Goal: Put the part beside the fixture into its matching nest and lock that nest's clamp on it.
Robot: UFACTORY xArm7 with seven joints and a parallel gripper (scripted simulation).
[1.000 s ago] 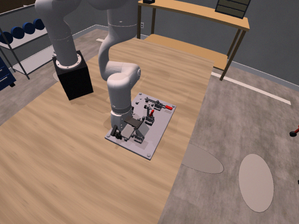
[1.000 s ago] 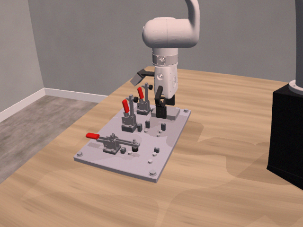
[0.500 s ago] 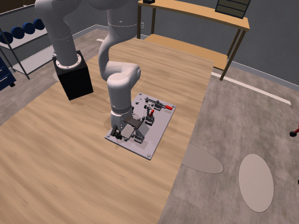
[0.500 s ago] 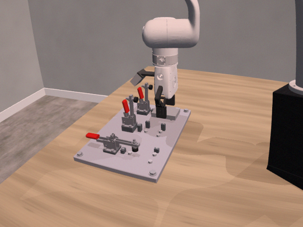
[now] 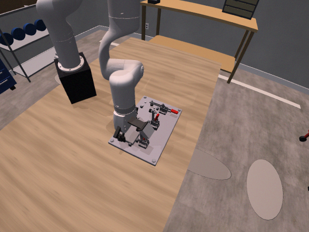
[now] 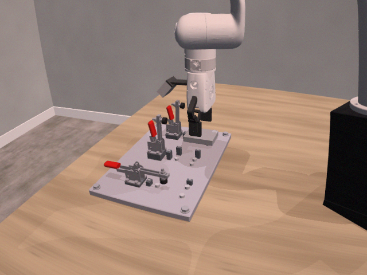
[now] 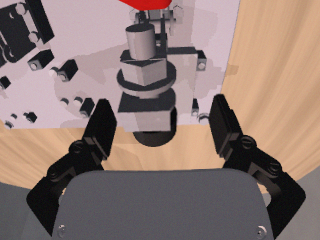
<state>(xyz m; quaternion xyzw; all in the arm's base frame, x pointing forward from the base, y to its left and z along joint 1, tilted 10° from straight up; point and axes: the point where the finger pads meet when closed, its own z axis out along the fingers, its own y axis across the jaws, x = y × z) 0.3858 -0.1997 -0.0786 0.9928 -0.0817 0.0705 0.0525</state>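
Right now the grey part is 3 cm below my hand. The rest, counted from my hand: grey fixture plate (10 cm to the left, 7 cm ahead, 5 cm below); clamp (10 cm to the left, 9 cm ahead).
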